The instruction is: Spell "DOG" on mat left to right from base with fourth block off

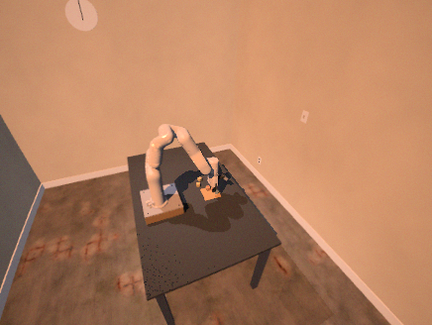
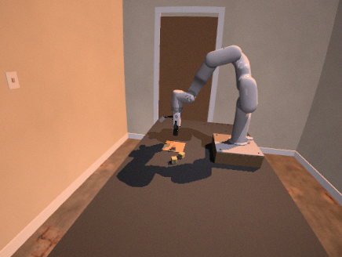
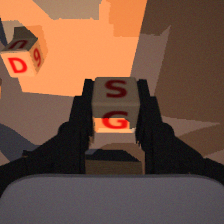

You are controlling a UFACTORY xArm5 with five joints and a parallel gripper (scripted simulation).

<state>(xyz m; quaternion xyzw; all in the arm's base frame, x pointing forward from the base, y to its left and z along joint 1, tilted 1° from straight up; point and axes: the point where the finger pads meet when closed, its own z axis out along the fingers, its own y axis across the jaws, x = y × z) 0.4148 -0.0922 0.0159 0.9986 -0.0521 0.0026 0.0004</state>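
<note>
Now: hand 90 mm above the orange mat, 50 mm to the right of it and 10 mm short of it.
</note>
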